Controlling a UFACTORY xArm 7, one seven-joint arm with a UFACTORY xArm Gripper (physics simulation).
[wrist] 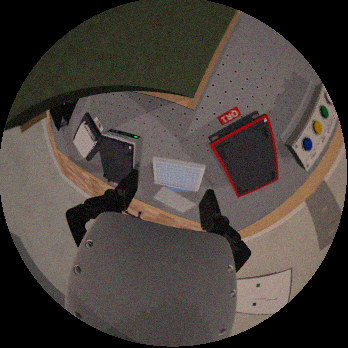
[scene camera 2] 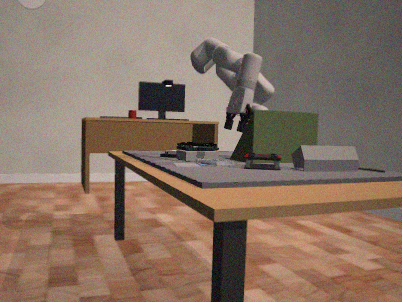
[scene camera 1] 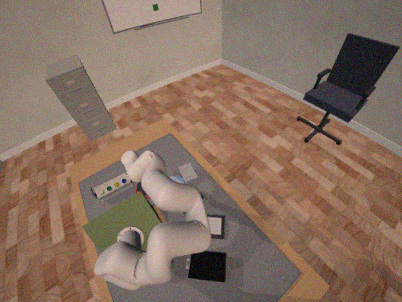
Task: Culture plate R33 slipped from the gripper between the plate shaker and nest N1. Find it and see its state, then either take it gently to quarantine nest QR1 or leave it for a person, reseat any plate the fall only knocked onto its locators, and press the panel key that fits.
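Places are measured from the arm's base along level axes (x down, y back, z left), in millimetres.
Where they show: gripper, fingertip midpoint: (wrist: 170, 188) (scene camera 2: 233, 130); arm's base at its link origin: (scene camera 2: 271, 141) (scene camera 1: 130, 238).
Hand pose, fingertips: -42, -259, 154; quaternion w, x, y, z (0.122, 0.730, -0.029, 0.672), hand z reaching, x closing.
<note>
Things, the pixels of their top centre, and the offset from my fingertips, as dx, dy, dz. "spot": a spot on its surface instead.
- clear-white well plate at its top centre: (wrist: 176, 176) (scene camera 2: 214, 160) +111, -81, +16
- pale flat square at a spot on its surface: (wrist: 174, 199) (scene camera 1: 186, 172) spot: +124, -192, +51
- shaker at a spot on its surface: (wrist: 117, 156) spot: +71, -60, -127
- button panel at its top centre: (scene camera 2: 325, 145) (scene camera 1: 110, 182) +42, +247, +231
- nest with a white-topped plate, surface spot: (wrist: 86, 138) spot: +97, -77, -278
- black box-like holder at its top centre: (wrist: 53, 107) (scene camera 2: 197, 142) (scene camera 1: 207, 265) +65, +18, -460
A clear-white well plate (wrist: 178, 172) lies on the grey deck between the shaker and nest QR1; a blue strip shows along its lower edge, and I cannot tell if it is liquid. A pale flat square (wrist: 174, 199) (scene camera 1: 188, 172) lies beside it. My gripper (wrist: 170, 188) (scene camera 2: 236, 122) is open and empty, high above the deck; the arm hides it in scene camera 1. The red-edged nest QR1 (wrist: 247, 157) (scene camera 2: 263, 160) bears no plate. The shaker (wrist: 117, 156) (scene camera 2: 197, 152) has a bare black top and a green light. The button panel (wrist: 315, 127) (scene camera 1: 112, 185) stands beyond QR1.
A nest with a white-topped plate (wrist: 86, 138) (scene camera 1: 216, 226) stands beside the shaker; its seating is unclear. A tall green block (wrist: 130, 45) (scene camera 2: 285, 135) (scene camera 1: 112, 217) rises near the arm. A black box-like holder (scene camera 1: 207, 266) stands farther along the deck.
</note>
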